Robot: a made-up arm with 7 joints. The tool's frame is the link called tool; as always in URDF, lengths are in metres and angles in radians.
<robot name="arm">
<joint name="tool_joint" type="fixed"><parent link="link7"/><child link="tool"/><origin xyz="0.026 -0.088 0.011" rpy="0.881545 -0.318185 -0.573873"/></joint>
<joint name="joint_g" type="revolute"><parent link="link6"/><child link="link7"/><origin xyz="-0.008 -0.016 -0.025"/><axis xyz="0 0 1"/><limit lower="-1.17" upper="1.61"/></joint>
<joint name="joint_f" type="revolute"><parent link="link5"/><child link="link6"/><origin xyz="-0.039 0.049 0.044"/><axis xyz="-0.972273 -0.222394 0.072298"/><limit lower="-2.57" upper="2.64"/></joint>
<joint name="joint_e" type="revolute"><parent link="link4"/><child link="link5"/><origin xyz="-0.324 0.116 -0.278"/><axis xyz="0 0 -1"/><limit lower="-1.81" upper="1.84"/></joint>
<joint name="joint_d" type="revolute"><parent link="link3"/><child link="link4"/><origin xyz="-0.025 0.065 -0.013"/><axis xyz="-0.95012 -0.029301 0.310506"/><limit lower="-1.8" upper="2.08"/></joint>
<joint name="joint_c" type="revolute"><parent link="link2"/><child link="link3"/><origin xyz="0.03 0.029 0.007"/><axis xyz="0 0 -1"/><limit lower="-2.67" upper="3.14"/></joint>
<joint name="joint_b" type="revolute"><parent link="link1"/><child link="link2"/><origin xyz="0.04 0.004 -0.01"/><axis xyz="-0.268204 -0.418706 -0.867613"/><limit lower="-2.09" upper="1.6"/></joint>
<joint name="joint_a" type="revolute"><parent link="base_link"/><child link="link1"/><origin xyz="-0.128 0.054 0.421"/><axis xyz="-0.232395 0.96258 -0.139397"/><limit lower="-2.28" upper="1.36"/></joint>
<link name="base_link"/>
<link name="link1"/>
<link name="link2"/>
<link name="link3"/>
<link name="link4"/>
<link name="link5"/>
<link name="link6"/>
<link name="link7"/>
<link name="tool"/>
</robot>
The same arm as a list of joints. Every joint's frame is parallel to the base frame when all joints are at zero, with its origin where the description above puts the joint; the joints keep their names.
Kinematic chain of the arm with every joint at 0, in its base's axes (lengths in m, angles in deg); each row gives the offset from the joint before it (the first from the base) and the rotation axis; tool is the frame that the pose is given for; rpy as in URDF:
joint_a: xyz -0.128 0.054 0.421 axis -0.232395 0.96258 -0.139397
joint_b: xyz 0.04 0.004 -0.01 axis -0.268204 -0.418706 -0.867613
joint_c: xyz 0.03 0.029 0.007 axis -z
joint_d: xyz -0.025 0.065 -0.013 axis -0.95012 -0.029301 0.310506
joint_e: xyz -0.324 0.116 -0.278 axis -z
joint_f: xyz -0.039 0.049 0.044 axis -0.972273 -0.222394 0.072298
joint_g: xyz -0.008 -0.016 -0.025 axis +z
tool: xyz 0.026 -0.088 0.011 rpy 50.51 -18.23 -32.88
Joint limits (deg, base to tool): -130.63..77.92 -119.75..91.67 -152.98..179.91 -103.13..119.18 -103.71..105.42 -147.25..151.26 -67.04..92.25

